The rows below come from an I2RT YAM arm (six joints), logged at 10 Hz.
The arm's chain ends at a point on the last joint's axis. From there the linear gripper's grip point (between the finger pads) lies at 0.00 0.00 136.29 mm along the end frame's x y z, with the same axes.
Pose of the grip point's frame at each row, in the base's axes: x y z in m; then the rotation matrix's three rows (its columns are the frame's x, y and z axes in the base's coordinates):
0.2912 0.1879 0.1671; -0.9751 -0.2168 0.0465; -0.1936 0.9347 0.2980; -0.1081 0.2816 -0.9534
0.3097 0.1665 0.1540; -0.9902 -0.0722 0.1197; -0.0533 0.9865 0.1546; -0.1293 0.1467 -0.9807
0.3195 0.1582 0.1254; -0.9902 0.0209 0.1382; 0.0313 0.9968 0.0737; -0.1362 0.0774 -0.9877
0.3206 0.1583 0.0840; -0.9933 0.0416 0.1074; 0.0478 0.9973 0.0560; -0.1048 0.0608 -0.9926
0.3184 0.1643 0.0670; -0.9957 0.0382 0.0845; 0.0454 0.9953 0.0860; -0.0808 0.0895 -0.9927
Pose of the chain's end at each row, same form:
0.2849 0.1473 0.2970; -0.9751 -0.2168 0.0465; -0.1936 0.9347 0.2980; -0.1081 0.2816 -0.9534
0.2934 0.1454 0.2877; -0.9902 -0.0722 0.1197; -0.0533 0.9865 0.1546; -0.1293 0.1467 -0.9807
0.3007 0.1482 0.2600; -0.9902 0.0209 0.1382; 0.0313 0.9968 0.0737; -0.1362 0.0774 -0.9877
0.3060 0.1507 0.2193; -0.9933 0.0416 0.1074; 0.0478 0.9973 0.0560; -0.1048 0.0608 -0.9926
0.3069 0.1526 0.2023; -0.9957 0.0382 0.0845; 0.0454 0.9953 0.0860; -0.0808 0.0895 -0.9927

